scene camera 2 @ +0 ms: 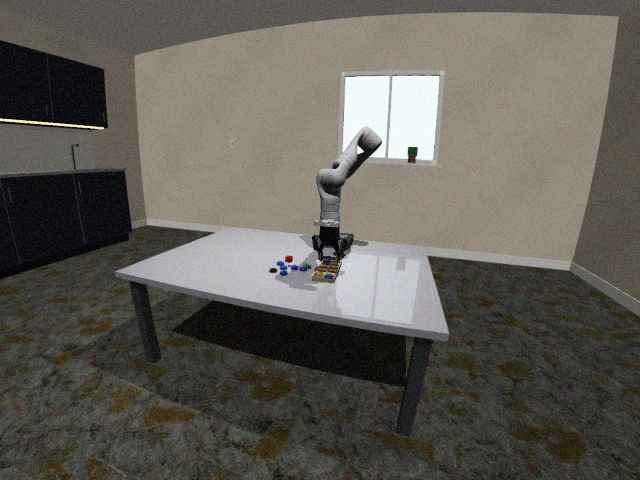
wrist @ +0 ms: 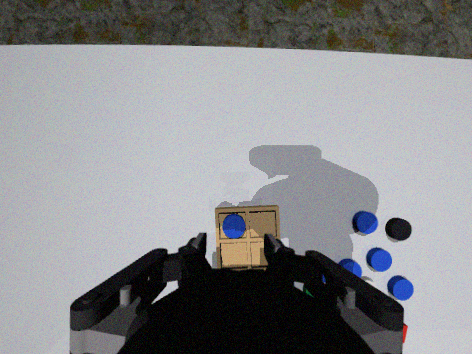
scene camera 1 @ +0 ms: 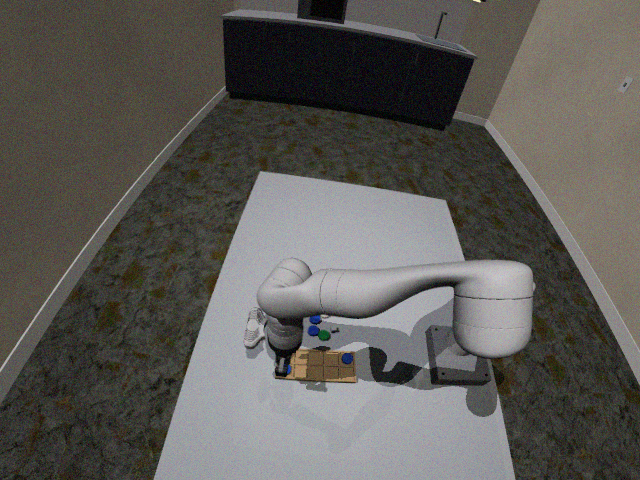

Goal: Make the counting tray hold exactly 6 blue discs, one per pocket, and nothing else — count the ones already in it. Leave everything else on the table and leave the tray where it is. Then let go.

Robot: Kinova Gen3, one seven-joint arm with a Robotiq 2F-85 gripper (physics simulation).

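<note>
The tan counting tray [scene camera 1: 316,370] [scene camera 2: 316,277] [wrist: 235,254] lies on the table. One blue disc [scene camera 1: 288,369] [scene camera 2: 328,276] [wrist: 234,226] lies in a corner pocket at the end away from the arm's base. Another blue disc [scene camera 1: 347,358] [scene camera 2: 326,261] is in a pocket at the base end. My gripper [scene camera 1: 281,367] [scene camera 2: 330,259] [wrist: 235,242] is open and empty above the far end, its fingertips apart from the disc there. Loose blue discs [scene camera 1: 313,330] [scene camera 2: 283,272] [wrist: 379,259] lie beside the tray. My gripper hides part of the tray in the wrist view.
A green disc [scene camera 1: 324,335] [scene camera 2: 307,266] lies near the tray's long side. A black disc [scene camera 2: 272,270] [wrist: 398,229] and a red block [scene camera 2: 288,258] [wrist: 404,333] lie farther out, around the loose blue discs. A small grey piece [scene camera 1: 334,329] lies near the green disc.
</note>
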